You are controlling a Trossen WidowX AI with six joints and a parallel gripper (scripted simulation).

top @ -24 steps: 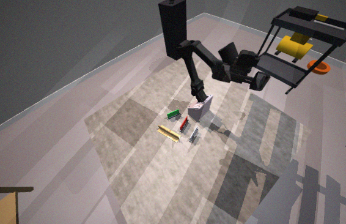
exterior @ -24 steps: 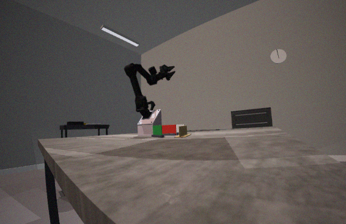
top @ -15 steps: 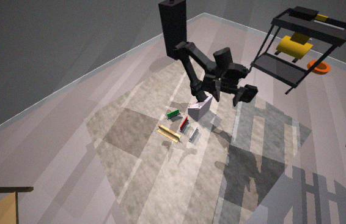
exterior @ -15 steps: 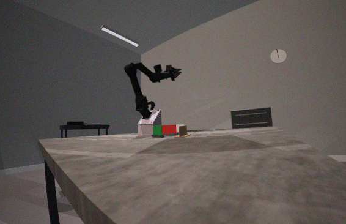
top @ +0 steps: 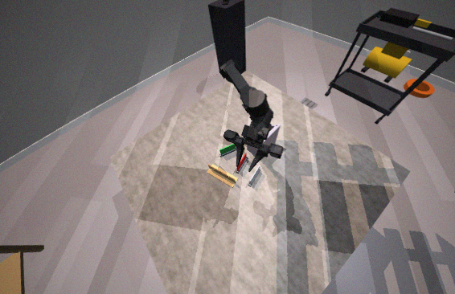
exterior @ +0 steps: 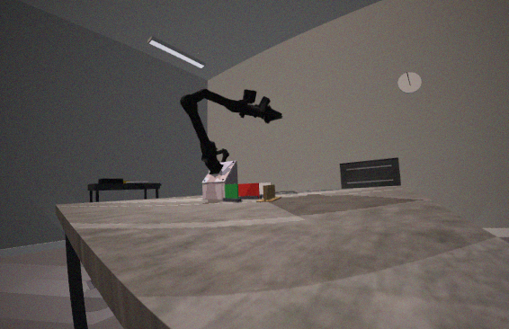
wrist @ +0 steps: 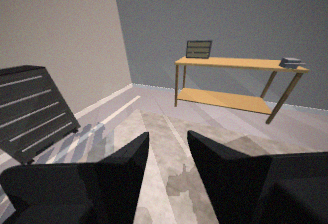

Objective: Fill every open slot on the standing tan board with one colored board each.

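Now: the green board 38 cm below my gripper tip, 26 cm to the right of it and 14 cm behind it. Round my gripper tip: tan board (38 cm below, 18 cm to the right, 1 cm behind); grey-white board (38 cm below, 12 cm behind, 4 cm to the right); red board (38 cm below, 14 cm to the right, 13 cm behind).
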